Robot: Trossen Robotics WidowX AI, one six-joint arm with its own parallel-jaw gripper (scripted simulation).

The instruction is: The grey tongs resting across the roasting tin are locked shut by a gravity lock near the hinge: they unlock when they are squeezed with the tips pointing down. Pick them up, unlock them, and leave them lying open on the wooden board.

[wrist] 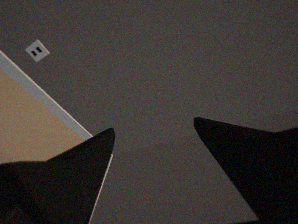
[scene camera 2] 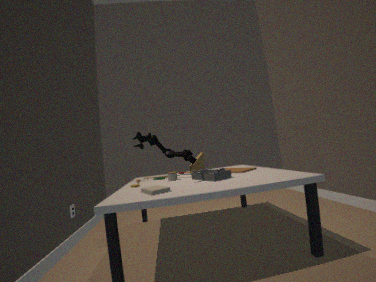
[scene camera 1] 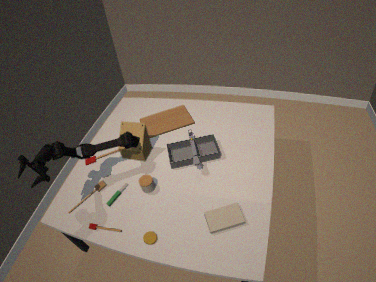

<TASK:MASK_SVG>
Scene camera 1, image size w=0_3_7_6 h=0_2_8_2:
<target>beige slab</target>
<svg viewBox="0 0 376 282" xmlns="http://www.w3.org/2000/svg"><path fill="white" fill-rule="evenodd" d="M238 202L204 212L210 234L246 224Z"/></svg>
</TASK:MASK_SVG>
